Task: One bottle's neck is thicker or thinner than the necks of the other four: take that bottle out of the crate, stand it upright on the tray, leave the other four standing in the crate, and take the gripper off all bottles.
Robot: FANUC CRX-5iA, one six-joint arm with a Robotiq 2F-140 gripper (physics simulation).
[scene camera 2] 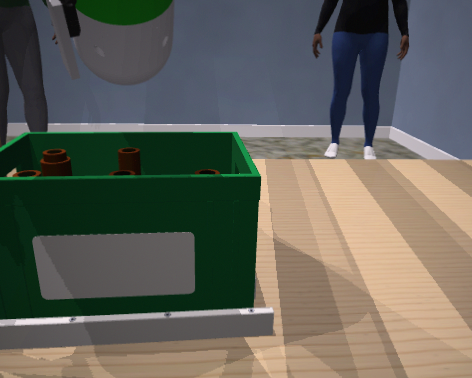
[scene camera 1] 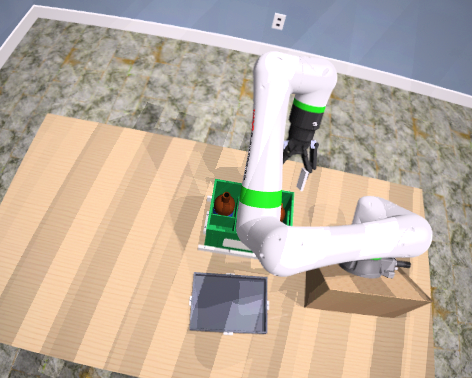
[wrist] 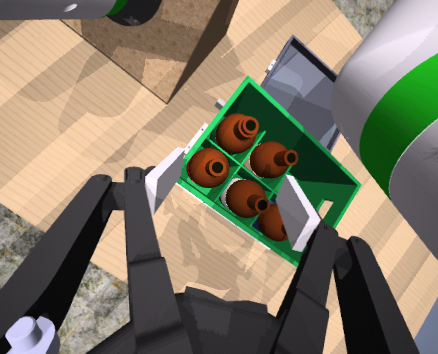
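Where they show: gripper, fingertip midpoint: (scene camera 2: 10, 86) (scene camera 1: 284, 189) (wrist: 231, 175); arm's base, link origin: (scene camera 1: 359, 268).
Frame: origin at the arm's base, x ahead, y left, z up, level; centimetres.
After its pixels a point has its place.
Observation:
The green crate (scene camera 1: 220, 236) @(x 48.2, y -4.0, z 1.4 cm) (scene camera 2: 225, 240) @(x 49.6, y -22.6, z -0.9 cm) (wrist: 320, 200) @(x 52.3, y -9.2, z -0.2 cm) holds five brown bottles standing in its compartments. The bottle (scene camera 2: 56, 166) @(x 31.1, y -10.4, z 3.2 cm) (wrist: 235, 134) @(x 29.9, y -10.4, z 1.4 cm) at the tray side, box end, has a thicker neck with a narrower mouth. Another bottle (scene camera 2: 129, 161) @(x 39.4, y -9.8, z 3.5 cm) (wrist: 269, 160) @(x 37.8, y -9.9, z 0.7 cm) stands beside it in the tray-side row. The other row holds three: one bottle (wrist: 206, 168) @(x 29.1, y -18.0, z 2.3 cm) at the box end, a middle bottle (wrist: 244, 199) @(x 37.9, y -18.3, z 0.9 cm), and a far-end bottle (scene camera 1: 225, 204) @(x 47.9, y -16.1, z 0.8 cm) (wrist: 273, 222) @(x 45.6, y -18.5, z 0.2 cm) partly behind a finger pad. My gripper (scene camera 1: 294, 172) (wrist: 231, 175) @(x 30.3, y -18.1, z 13.2 cm) is open and empty, high above the table and off the crate. The grey tray (scene camera 1: 215, 310) @(x 46.1, y 17.3, z -11.3 cm) (wrist: 310, 95) @(x 42.1, y 15.7, z -11.3 cm) holds no bottle.
The arm hides part of the crate in scene camera 1. A brown box (scene camera 1: 365, 300) @(x 1.6, y 12.8, z 6.9 cm) (wrist: 165, 65) @(x 12.1, y -5.7, z -6.0 cm) under the arm's base stands to the right. White rails (scene camera 1: 225, 250) @(x 45.4, y -3.3, z -8.8 cm) (scene camera 2: 150, 325) @(x 42.0, y -23.6, z -9.6 cm) border the crate's foot. Two people stand beyond the table in scene camera 2.

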